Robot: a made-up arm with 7 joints.
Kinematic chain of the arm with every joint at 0, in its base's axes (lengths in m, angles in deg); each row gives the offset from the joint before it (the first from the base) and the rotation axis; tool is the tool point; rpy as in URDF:
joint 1: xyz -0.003 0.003 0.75 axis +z
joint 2: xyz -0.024 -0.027 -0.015 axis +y
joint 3: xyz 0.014 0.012 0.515 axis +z
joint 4: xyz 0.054 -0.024 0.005 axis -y
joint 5: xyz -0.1 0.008 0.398 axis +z
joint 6: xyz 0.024 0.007 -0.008 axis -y
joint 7: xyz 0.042 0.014 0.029 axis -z
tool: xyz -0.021 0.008 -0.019 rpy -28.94 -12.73 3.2
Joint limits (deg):
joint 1: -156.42..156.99
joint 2: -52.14..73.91
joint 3: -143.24..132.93
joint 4: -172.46..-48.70
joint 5: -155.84..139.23
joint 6: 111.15..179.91
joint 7: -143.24..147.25
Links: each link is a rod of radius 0.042 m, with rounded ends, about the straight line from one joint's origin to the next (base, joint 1, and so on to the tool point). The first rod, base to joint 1, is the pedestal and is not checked.
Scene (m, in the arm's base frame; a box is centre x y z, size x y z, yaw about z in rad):
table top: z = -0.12
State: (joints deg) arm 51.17 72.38 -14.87 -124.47 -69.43 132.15 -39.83
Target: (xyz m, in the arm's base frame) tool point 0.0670 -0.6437 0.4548
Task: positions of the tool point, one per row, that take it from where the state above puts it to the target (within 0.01 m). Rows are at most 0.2 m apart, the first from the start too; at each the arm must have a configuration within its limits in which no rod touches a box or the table.
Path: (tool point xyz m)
1: 0.4659 0.1673 0.4362
2: 0.5146 0.0438 0.4354
3: 0.5298 -0.0936 0.4358
4: 0.5077 -0.2355 0.4372
5: 0.4472 -0.3718 0.4399
6: 0.3501 -0.4915 0.4438
7: 0.2209 -0.5850 0.4487
8: 0.0669 -0.6437 0.4548

